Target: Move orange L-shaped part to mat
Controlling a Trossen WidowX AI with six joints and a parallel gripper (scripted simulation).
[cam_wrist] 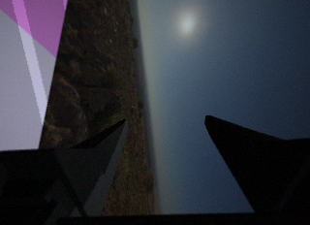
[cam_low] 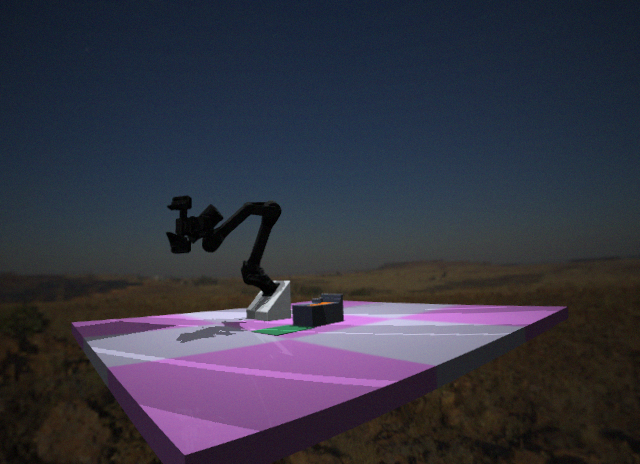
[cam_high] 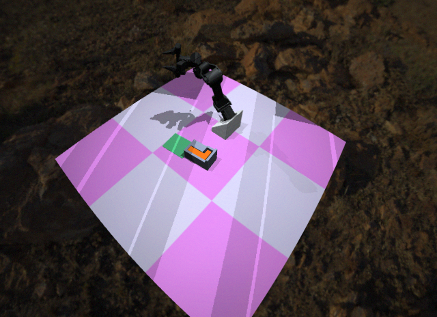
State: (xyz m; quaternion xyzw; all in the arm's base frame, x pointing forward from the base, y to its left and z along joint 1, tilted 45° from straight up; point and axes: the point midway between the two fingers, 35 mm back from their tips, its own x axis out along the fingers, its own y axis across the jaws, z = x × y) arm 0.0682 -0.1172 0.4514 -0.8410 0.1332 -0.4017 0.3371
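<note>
Now: gripper tip 440 mm to the right of the orange L-shaped part, 300 mm above it and 180 mm short of it. The rest, counted from my gripper tip: green mat (360 mm below, 280 mm to the left, 200 mm ahead).
</note>
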